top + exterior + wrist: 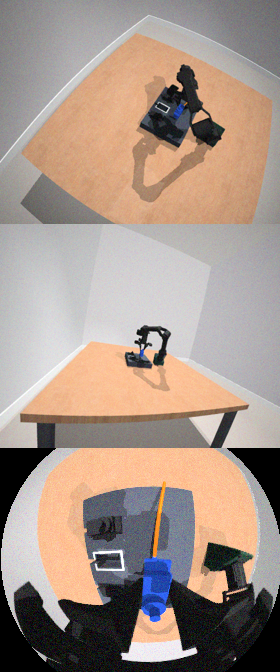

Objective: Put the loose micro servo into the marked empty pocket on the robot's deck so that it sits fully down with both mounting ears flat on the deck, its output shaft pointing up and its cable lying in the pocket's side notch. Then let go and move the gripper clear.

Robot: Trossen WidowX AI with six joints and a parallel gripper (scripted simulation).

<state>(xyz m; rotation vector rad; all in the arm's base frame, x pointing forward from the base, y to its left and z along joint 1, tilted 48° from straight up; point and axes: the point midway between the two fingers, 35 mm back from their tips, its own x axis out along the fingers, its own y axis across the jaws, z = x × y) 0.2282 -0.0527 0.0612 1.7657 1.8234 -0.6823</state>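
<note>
My gripper tip is 10 mm past the dark grey deck and 100 mm above it.
</note>
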